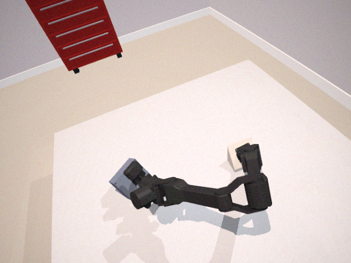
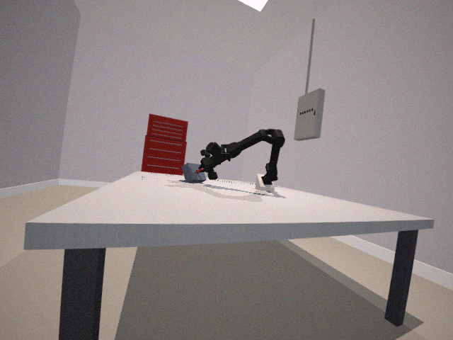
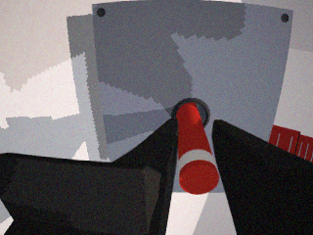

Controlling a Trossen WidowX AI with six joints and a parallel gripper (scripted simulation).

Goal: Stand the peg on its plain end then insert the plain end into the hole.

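Now: gripper tip 1 cm to the right of the red peg, 1 cm below it and 1 cm past it. The rest, counted from my gripper tip: grey-blue sloped panel: 3 cm to the right, 2 cm below, 2 cm ahead.
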